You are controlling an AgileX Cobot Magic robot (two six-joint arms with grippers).
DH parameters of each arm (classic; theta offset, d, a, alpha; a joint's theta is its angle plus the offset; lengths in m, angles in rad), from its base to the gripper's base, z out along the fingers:
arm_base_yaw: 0 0.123 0 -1.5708
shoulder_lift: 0.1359 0 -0.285 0
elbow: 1.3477 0 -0.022 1.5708
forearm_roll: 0 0.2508 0 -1.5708
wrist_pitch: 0 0 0.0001 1.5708
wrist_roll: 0 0.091 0 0
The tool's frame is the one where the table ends.
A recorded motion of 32 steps. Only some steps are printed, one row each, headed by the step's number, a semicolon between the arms.
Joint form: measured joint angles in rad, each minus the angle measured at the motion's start. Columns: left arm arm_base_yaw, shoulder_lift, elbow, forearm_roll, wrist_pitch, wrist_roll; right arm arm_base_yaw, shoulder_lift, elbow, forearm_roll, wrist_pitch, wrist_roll.
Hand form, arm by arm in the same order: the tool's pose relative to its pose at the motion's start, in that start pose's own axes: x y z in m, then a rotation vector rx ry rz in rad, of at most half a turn. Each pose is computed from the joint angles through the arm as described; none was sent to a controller.
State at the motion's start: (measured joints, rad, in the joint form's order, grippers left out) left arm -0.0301 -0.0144 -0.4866 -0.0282 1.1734 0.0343; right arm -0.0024 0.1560 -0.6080 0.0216 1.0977 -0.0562
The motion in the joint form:
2: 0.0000 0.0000 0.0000 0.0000 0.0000 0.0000; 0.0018 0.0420 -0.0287 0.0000 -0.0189 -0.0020
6: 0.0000 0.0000 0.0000 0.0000 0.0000 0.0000; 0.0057 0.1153 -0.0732 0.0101 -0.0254 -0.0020
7: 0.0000 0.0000 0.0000 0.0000 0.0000 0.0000; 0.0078 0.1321 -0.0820 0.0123 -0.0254 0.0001
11: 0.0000 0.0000 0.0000 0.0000 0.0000 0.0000; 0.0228 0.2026 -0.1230 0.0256 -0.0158 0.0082
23: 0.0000 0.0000 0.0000 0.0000 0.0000 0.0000; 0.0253 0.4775 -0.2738 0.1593 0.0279 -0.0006
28: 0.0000 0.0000 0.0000 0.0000 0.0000 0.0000; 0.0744 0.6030 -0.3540 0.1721 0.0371 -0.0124
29: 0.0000 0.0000 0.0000 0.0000 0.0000 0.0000; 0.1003 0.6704 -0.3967 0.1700 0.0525 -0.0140
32: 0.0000 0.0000 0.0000 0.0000 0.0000 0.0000; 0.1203 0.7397 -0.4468 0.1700 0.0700 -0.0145
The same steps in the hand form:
2: 0.0000 0.0000 0.0000 0.0000 0.0000 0.0000; -0.0108 -0.0005 0.0002 -0.0011 -0.0056 -0.0027
6: 0.0000 0.0000 0.0000 0.0000 0.0000 0.0000; -0.0264 -0.0004 0.0029 -0.0142 0.0160 0.0006
7: 0.0000 0.0000 0.0000 0.0000 0.0000 0.0000; -0.0296 -0.0003 0.0040 -0.0182 0.0239 0.0029
11: 0.0000 0.0000 0.0000 0.0000 0.0000 0.0000; -0.0429 0.0008 0.0085 -0.0437 0.0623 0.0098
23: 0.0000 0.0000 0.0000 0.0000 0.0000 0.0000; -0.0911 0.0103 0.0380 -0.1659 0.2240 0.0725
28: 0.0000 0.0000 0.0000 0.0000 0.0000 0.0000; -0.1140 0.0164 0.0548 -0.2168 0.2792 0.0391
29: 0.0000 0.0000 0.0000 0.0000 0.0000 0.0000; -0.1245 0.0201 0.0651 -0.2360 0.3203 0.0193
32: 0.0000 0.0000 0.0000 0.0000 0.0000 0.0000; -0.1361 0.0239 0.0756 -0.2521 0.3577 0.0045

